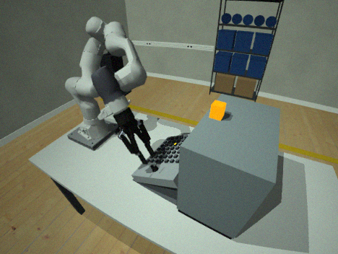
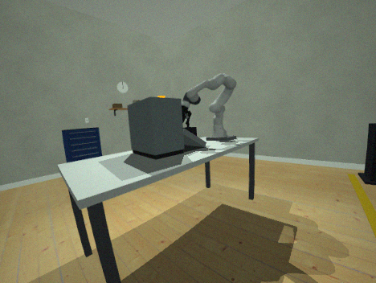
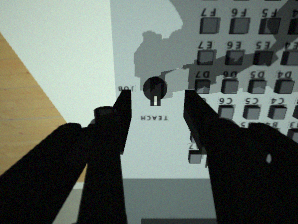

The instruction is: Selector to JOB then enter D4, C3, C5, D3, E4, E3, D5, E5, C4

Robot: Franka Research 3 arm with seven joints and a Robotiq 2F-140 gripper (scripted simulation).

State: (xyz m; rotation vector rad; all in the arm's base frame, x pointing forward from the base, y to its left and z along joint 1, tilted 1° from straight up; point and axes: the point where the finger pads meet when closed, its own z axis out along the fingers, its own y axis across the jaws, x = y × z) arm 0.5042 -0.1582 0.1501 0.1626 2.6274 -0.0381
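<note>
My hand is 70 mm above the selector knob, 40 mm short of it and 10 mm to the left of it. The rest, counted from my hand: key 150 mm to the left, 90 mm ahead, 60 mm below.
</note>
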